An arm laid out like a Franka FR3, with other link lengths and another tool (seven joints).
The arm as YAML. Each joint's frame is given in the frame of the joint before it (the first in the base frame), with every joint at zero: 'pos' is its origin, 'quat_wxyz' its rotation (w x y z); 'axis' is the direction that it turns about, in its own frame. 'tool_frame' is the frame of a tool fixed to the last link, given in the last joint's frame.
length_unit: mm
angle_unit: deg
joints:
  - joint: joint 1
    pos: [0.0, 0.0, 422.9]
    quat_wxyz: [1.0, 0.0, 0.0, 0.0]
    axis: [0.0, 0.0, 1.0]
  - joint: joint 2
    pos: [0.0, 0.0, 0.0]
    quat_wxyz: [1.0, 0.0, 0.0, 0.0]
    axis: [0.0, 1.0, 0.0]
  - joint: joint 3
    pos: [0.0, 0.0, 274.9]
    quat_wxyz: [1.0, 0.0, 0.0, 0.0]
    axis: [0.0, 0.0, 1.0]
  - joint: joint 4
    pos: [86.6, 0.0, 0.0]
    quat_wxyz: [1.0, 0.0, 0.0, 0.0]
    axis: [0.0, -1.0, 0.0]
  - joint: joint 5
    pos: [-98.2, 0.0, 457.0]
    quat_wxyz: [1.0, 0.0, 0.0, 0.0]
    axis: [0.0, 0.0, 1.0]
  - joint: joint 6
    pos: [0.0, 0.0, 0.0]
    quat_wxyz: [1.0, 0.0, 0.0, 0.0]
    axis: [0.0, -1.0, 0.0]
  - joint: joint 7
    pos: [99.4, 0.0, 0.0]
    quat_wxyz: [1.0, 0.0, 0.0, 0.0]
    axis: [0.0, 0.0, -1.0]
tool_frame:
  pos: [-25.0, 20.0, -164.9]
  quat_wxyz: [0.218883, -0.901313, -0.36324, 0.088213]
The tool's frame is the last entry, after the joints.
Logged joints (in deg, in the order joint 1, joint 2, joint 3, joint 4, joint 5, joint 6, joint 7), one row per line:
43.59 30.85 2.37 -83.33 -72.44 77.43 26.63
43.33 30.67 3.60 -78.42 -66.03 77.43 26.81
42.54 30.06 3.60 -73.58 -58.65 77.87 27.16
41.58 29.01 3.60 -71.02 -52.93 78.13 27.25
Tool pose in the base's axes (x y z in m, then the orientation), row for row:
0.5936 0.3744 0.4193 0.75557 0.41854 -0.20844 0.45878
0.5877 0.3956 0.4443 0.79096 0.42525 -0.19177 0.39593
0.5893 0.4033 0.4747 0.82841 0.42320 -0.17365 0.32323
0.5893 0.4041 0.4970 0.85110 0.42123 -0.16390 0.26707
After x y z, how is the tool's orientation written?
As a quaternion, x y z w.
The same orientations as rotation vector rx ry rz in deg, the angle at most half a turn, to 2 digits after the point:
106.62 59.06 -29.41
114.86 61.75 -27.85
124.56 63.63 -26.11
131.61 65.14 -25.35

